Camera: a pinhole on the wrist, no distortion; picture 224 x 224 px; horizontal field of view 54.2 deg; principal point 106.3 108.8 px. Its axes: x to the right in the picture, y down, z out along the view. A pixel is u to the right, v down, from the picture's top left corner.
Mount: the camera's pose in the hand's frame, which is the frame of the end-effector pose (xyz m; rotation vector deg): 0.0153 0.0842 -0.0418 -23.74 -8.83 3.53
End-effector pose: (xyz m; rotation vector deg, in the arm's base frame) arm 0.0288 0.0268 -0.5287 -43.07 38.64 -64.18
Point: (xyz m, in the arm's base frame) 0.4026 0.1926 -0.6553
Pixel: 114.8 177.0
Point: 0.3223 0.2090 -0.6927
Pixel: 83.1 212.2
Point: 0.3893 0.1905 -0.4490
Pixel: 101.8 63.5
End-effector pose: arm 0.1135 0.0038 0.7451 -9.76 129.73 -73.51
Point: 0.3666 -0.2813 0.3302
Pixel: 152.5 70.5
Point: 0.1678 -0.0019 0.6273
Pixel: 113.3 49.5
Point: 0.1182 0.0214 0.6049
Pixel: 209.7 113.3
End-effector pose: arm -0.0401 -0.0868 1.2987 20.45 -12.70 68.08
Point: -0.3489 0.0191 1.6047
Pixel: 190.4 199.6
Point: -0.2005 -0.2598 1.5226
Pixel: 41.8 52.6
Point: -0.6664 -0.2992 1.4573
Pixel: outside the picture
